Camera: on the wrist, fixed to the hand. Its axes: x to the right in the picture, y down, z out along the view.
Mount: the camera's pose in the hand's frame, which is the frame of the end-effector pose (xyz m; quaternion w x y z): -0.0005 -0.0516 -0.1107 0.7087 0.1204 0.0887 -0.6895
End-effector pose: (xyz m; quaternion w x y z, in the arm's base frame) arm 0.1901 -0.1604 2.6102 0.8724 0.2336 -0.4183 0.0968
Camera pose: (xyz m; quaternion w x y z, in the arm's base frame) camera 0.2844 -0.1513 2.5331 0.6940 0.5504 -0.0463 -0.4618
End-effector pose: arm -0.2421 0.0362 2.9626 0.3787 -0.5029 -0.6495 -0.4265
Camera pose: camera -0.2854 -0.0742 2.9919 0.0925 0.1748 -0.8248 -0.5298
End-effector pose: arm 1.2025 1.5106 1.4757 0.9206 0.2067 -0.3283 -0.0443
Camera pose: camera 1.2738 1.5026 1.3769 0.6261 0.4876 -0.0138 -0.6083
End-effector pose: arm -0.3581 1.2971 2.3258 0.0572 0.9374 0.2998 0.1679
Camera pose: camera -0.4251 1.3395 2.4187 0.0168 0.4496 0.8841 0.1266
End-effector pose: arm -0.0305 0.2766 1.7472 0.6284 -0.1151 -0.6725 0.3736
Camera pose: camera 0.0889 0.2801 1.7726 0.7765 0.4246 -0.4552 -0.0978
